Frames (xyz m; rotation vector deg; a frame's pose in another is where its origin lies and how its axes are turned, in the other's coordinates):
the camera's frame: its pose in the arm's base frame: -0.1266 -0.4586 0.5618 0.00 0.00 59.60
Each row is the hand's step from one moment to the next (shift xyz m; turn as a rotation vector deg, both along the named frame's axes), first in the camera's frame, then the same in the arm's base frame.
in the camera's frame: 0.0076 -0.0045 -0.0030 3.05 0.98 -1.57
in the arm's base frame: 0.0077 0.0043 -0.0030 0.70 3.13 -1.57
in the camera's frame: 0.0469 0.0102 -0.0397 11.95 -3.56 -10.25
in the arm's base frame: 0.0149 0.0456 -0.0397 9.12 8.51 -10.25
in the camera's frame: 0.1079 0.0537 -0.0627 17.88 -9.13 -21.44
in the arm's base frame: 0.0083 0.1202 -0.0627 16.92 10.80 -21.44
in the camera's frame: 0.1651 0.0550 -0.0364 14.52 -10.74 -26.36
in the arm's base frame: 0.0361 0.1702 -0.0364 16.61 7.09 -26.36
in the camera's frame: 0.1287 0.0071 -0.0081 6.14 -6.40 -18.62
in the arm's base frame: 0.0590 0.1146 -0.0081 8.63 2.06 -18.62
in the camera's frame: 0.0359 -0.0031 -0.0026 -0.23 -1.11 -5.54
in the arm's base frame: 0.0208 0.0294 -0.0026 0.84 -0.76 -5.54
